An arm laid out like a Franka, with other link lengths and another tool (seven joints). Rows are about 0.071 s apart.
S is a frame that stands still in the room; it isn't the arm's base.
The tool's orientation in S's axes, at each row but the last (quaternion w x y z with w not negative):
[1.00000, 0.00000, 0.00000, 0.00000]
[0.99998, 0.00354, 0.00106, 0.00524]
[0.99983, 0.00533, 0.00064, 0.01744]
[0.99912, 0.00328, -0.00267, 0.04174]
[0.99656, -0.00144, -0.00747, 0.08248]
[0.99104, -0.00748, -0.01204, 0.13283]
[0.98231, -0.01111, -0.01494, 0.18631]
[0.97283, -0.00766, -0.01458, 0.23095]
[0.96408, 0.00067, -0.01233, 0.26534]
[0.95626, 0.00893, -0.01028, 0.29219]
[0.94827, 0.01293, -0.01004, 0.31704]
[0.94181, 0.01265, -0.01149, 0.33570]
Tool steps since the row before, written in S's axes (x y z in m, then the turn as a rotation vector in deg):
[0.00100, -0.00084, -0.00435, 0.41, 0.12, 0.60]
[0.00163, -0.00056, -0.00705, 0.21, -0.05, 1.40]
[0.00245, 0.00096, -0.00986, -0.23, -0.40, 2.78]
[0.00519, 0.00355, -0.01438, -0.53, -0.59, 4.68]
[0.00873, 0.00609, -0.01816, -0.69, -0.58, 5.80]
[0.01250, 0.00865, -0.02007, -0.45, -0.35, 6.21]
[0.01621, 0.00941, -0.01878, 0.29, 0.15, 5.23]
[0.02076, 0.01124, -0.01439, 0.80, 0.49, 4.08]
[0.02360, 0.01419, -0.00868, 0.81, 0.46, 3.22]
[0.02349, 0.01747, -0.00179, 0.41, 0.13, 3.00]
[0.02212, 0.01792, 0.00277, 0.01, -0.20, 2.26]
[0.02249, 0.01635, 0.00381, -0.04, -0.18, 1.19]
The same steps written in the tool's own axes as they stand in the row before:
[0.00100, -0.00084, -0.00435, 0.41, 0.12, 0.60]
[0.00164, -0.00063, -0.00704, 0.21, -0.04, 1.40]
[0.00249, 0.00077, -0.00987, -0.25, -0.36, 2.78]
[0.00539, 0.00301, -0.01443, -0.55, -0.51, 4.69]
[0.00935, 0.00465, -0.01828, -0.69, -0.48, 5.81]
[0.01390, 0.00542, -0.02028, -0.39, -0.33, 6.22]
[0.01805, 0.00334, -0.01916, 0.46, -0.11, 5.22]
[0.02323, 0.00103, -0.01495, 1.04, -0.01, 4.06]
[0.02732, 0.00016, -0.00934, 1.01, -0.04, 3.20]
[0.02919, 0.00133, -0.00253, 0.49, -0.09, 2.99]
[0.02851, 0.00106, 0.00198, -0.05, -0.12, 2.26]
[0.02786, -0.00151, 0.00300, -0.11, -0.09, 1.20]

